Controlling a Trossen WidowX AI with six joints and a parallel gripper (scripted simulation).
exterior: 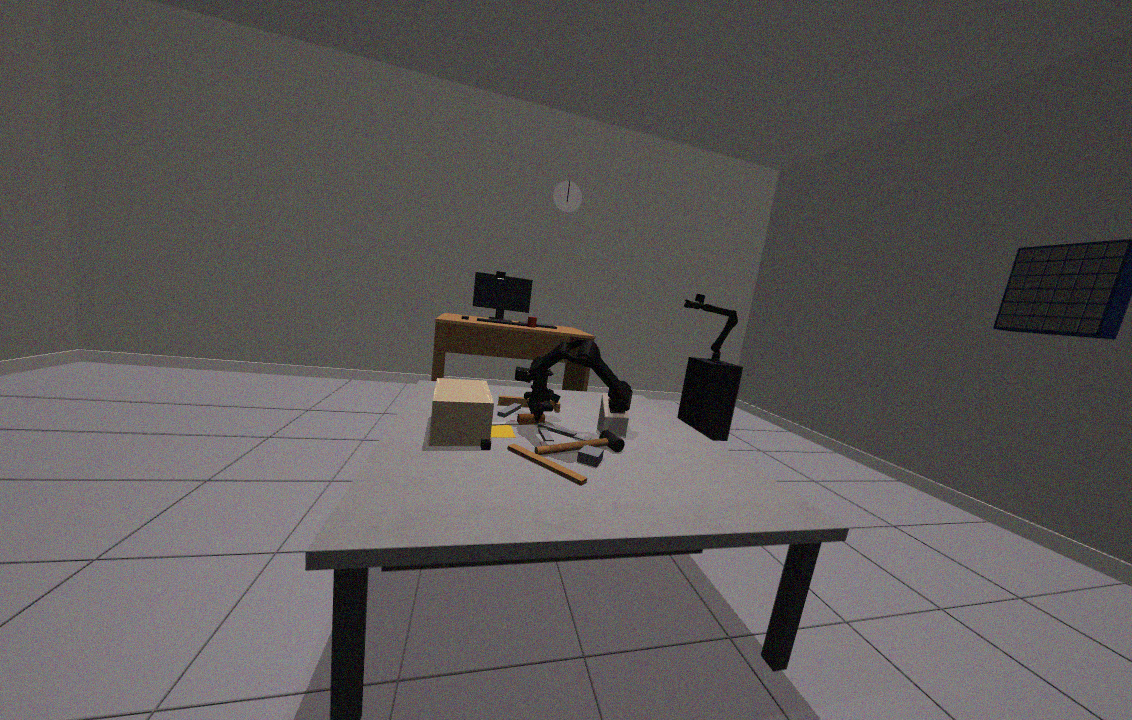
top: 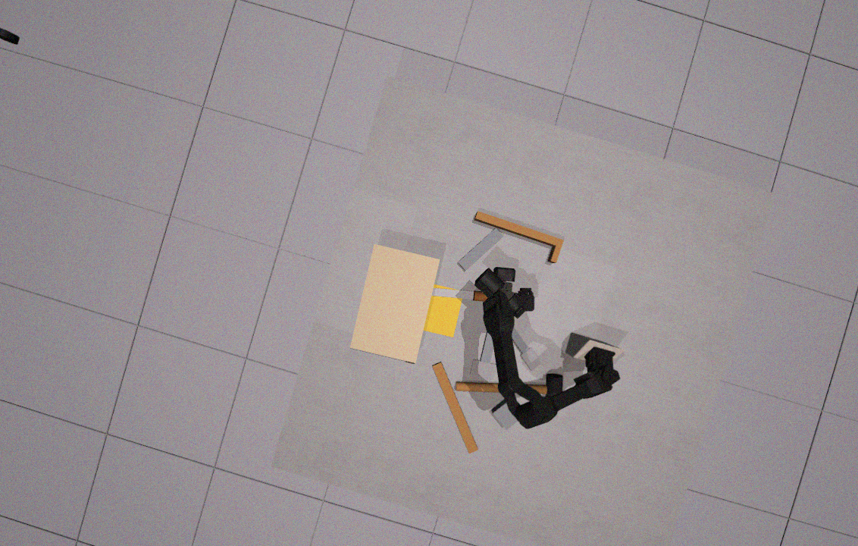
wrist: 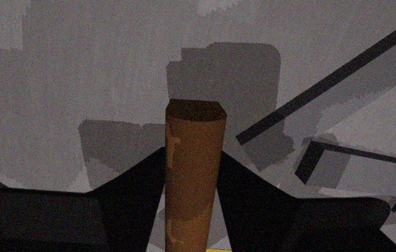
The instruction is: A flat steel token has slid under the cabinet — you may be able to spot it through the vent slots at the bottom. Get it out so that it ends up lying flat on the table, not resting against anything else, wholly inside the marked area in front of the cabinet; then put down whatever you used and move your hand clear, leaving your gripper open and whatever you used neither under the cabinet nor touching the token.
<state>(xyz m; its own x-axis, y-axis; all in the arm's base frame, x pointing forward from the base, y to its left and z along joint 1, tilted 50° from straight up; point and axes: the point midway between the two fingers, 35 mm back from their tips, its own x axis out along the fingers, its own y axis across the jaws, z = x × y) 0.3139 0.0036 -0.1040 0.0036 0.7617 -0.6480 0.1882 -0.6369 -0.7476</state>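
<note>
My gripper tip is now 90 mm short of the grey bar and 130 mm to the left of it. The rest, counted from my gripper tip: grey l-shaped bracket: 20 mm behind, 190 mm to the left; then grey block: 130 mm behind, 340 mm to the left, 10 mm above; then grey steel token: 330 mm ahead, 110 mm to the left.
</note>
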